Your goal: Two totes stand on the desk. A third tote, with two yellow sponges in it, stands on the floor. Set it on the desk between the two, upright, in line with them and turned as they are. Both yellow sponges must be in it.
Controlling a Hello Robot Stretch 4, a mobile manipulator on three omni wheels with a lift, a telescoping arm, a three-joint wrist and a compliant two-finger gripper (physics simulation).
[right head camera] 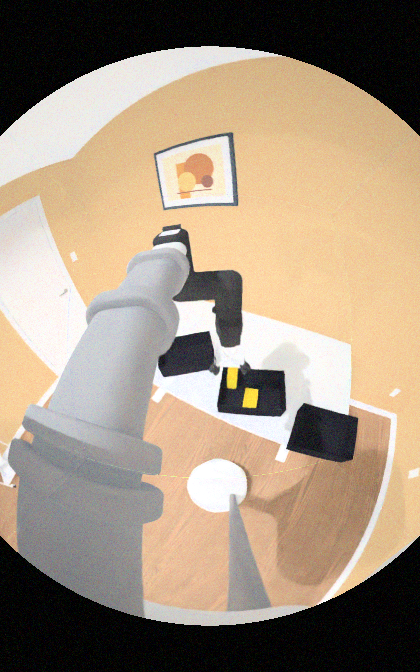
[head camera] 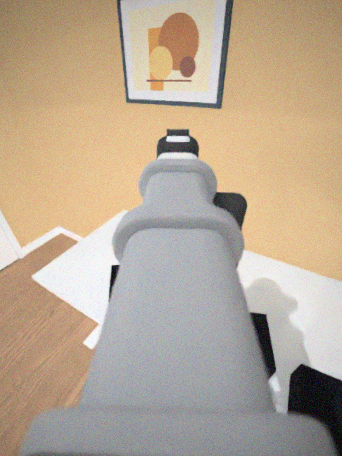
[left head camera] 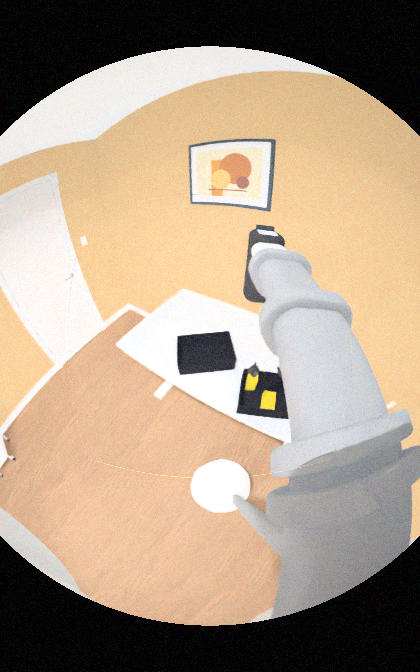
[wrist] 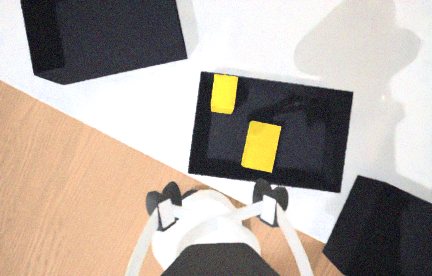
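The tote with the sponges (left head camera: pixel 247 407) (right head camera: pixel 275 392) (wrist: pixel 335 145) stands upright on the desk (left head camera: pixel 167 322) (right head camera: pixel 320 352) (wrist: pixel 125 122), between the left tote (left head camera: pixel 206 352) (right head camera: pixel 187 355) (wrist: pixel 120 35) and the right tote (right head camera: pixel 322 432) (wrist: pixel 385 227), with gaps on both sides. The three look roughly in line; small differences in turn cannot be judged. One yellow sponge (left head camera: pixel 251 382) (right head camera: pixel 232 378) (wrist: pixel 224 93) lies near its back left corner, the other yellow sponge (left head camera: pixel 268 400) (right head camera: pixel 250 398) (wrist: pixel 261 146) near its middle. My gripper (right head camera: pixel 230 368) (wrist: pixel 217 195) is open and empty, above the desk. In the head camera view the arm hides most of the totes.
The wall with a framed picture (head camera: pixel 175 55) (left head camera: pixel 232 175) (right head camera: pixel 197 172) rises behind the desk. The arm (head camera: pixel 180 310) (left head camera: pixel 330 370) (right head camera: pixel 107 355) reaches over the desk. A white round base (left head camera: pixel 215 485) (right head camera: pixel 210 482) is on the floor in front of the desk.
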